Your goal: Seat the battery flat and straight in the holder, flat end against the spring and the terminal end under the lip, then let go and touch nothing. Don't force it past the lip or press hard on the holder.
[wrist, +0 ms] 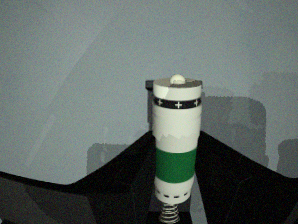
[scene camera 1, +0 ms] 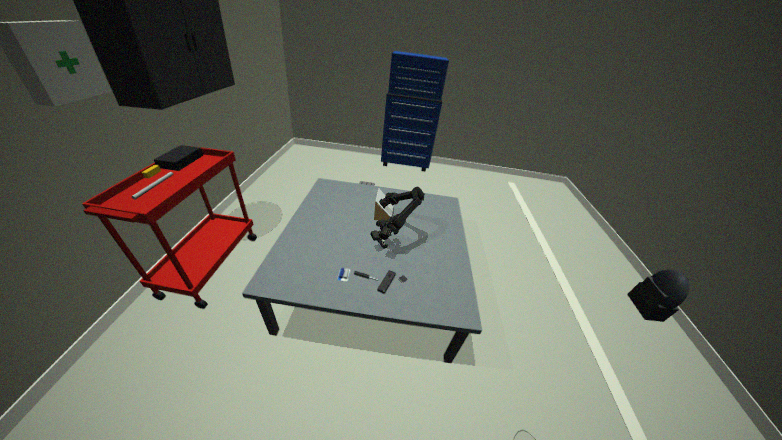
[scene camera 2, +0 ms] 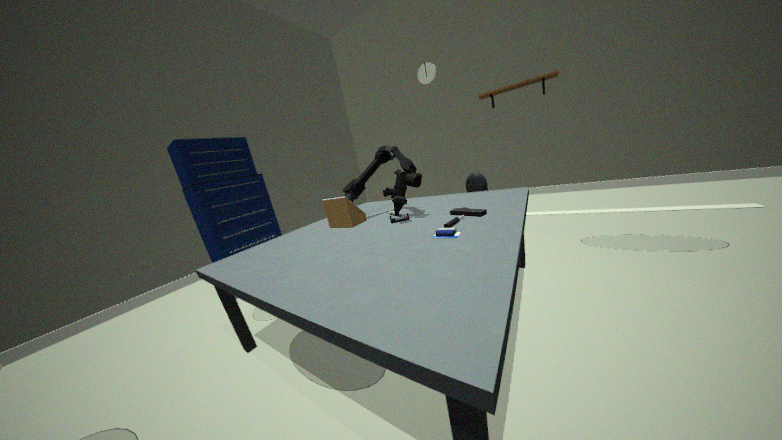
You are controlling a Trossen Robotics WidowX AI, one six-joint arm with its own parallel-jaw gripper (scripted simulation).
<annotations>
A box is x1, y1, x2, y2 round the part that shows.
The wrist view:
my gripper: [0, 131, 297, 223]
battery: [153, 73, 201, 203], held by my gripper
</annotations>
